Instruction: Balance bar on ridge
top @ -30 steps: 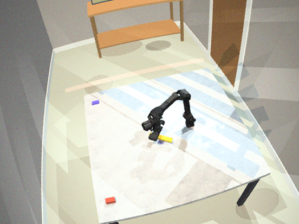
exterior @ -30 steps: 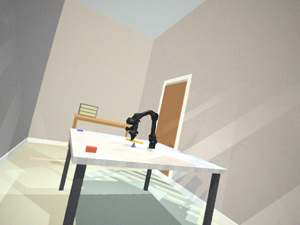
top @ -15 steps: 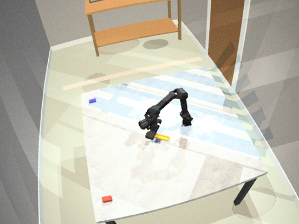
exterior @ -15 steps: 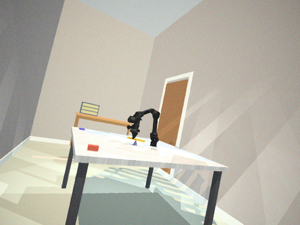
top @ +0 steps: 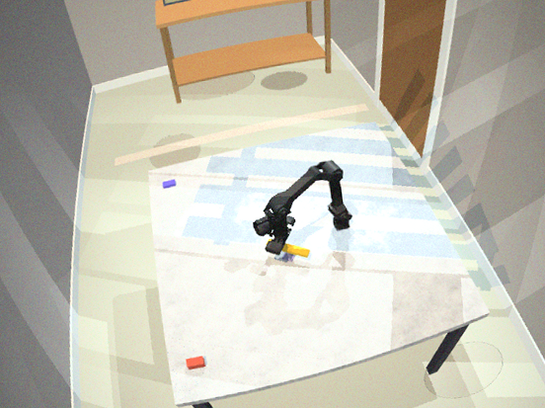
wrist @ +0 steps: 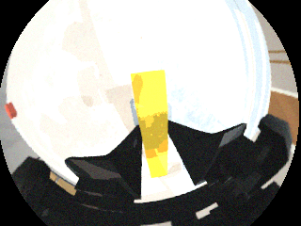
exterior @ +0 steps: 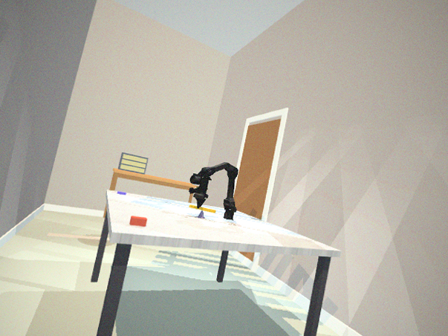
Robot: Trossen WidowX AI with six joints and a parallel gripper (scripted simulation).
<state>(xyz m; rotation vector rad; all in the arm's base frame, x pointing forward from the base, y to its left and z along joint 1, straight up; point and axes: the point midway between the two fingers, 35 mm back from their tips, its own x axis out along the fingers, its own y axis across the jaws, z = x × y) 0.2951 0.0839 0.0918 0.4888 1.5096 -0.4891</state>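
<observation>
Now: the yellow bar 2 cm to the left of my gripper tip and 2 cm behind it. From my gripper tip the other things lie so: blue block: 58 cm to the right, 44 cm ahead, 5 cm below; then red block: 44 cm ahead, 42 cm to the left, 4 cm below.
</observation>
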